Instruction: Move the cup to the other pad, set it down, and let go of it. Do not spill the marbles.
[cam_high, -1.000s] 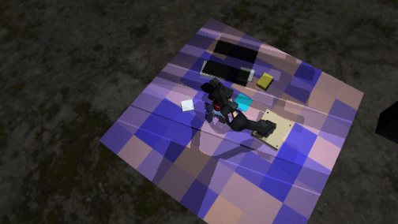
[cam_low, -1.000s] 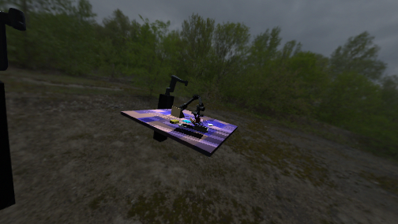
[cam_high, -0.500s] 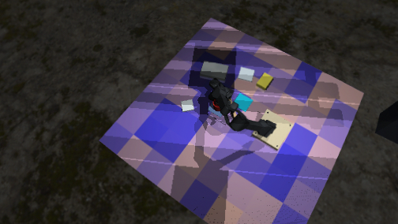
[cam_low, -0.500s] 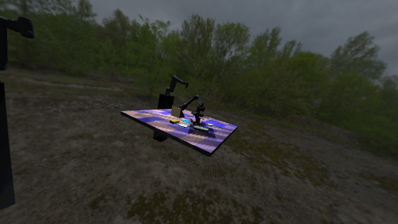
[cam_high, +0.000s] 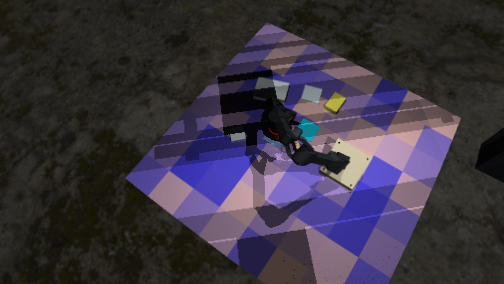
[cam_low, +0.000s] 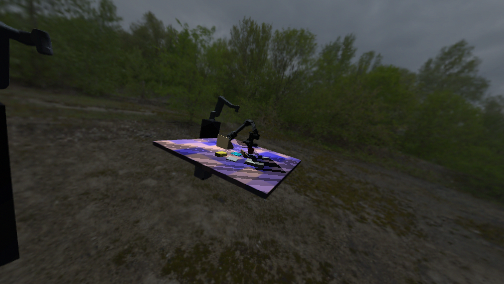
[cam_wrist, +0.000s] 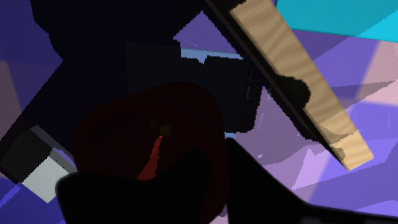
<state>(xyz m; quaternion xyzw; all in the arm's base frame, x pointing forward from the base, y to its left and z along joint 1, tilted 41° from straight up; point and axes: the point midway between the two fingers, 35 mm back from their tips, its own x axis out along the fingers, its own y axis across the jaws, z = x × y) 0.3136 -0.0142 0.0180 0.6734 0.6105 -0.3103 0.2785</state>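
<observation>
Right now the small marble is 40 mm ahead of my gripper tip, 20 mm below it and 10 mm to the left of it. Also, from my gripper tip: dark red cup (30 mm ahead); then light blue pad (60 mm below, 30 mm ahead); then wooden bar (60 mm to the right, 50 mm below, 30 mm behind).
</observation>
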